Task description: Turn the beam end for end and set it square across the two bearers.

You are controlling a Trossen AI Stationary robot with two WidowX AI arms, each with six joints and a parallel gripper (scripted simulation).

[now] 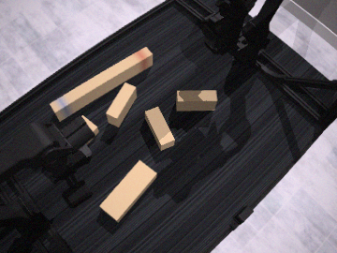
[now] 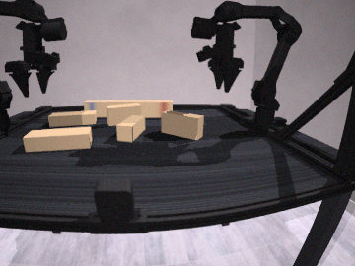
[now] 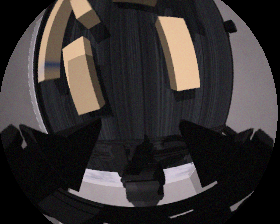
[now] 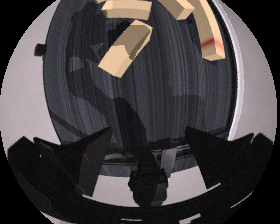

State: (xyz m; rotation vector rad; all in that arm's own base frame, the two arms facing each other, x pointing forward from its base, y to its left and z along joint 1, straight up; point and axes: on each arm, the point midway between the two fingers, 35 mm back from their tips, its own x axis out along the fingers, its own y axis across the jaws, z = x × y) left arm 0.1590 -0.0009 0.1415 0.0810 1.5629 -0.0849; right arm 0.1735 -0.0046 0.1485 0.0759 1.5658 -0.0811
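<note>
Right now my left hand is 270 mm to the left of the beam, 230 mm short of it and 130 mm above it.
</note>
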